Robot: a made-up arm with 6 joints.
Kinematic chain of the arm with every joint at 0, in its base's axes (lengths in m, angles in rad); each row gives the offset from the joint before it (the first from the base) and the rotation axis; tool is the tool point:
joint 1: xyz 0 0 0.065 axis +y
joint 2: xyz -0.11 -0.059 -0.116 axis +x
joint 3: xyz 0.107 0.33 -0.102 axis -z
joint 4: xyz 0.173 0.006 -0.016 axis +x
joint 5: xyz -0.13 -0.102 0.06 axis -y
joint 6: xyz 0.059 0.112 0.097 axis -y
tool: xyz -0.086 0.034 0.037
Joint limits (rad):
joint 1: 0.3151..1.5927
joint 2: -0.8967..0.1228
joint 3: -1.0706..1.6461
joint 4: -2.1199..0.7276
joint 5: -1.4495..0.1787
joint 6: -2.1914..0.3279
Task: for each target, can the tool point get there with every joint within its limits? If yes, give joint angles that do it. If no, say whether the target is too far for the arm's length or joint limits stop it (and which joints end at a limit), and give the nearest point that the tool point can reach.
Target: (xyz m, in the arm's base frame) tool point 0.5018 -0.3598 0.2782
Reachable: no: joint limits stop it (at a limit: joint 1, joint 2, joint 3) | nearest point 0.1121 0.0879 0.0010 | short by 0.655 m
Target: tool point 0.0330 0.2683 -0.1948
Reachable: yes | joints 1.0482 -0.0165 0.9332 -0.7492 -0.2510 -1.1702
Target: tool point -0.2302 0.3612 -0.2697
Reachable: yes | joints 1.1806 -0.1688 0.4931 -1.5151 -0.5472 -0.5813
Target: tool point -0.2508 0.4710 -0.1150
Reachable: yes | joints 0.7422 -0.0564 -0.7010 -1.5396 -0.5218 -0.0377
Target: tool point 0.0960 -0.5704 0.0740
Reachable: no: joint limits stop it (at a limit: joint 1, joint 2, joint 3) | nearest point -0.0446 -0.1712 -0.2439 | short by 0.529 m
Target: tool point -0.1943 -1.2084 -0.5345
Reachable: no: too far | nearest point -0.1306 -0.1813 -0.3379 | short by 1.048 m
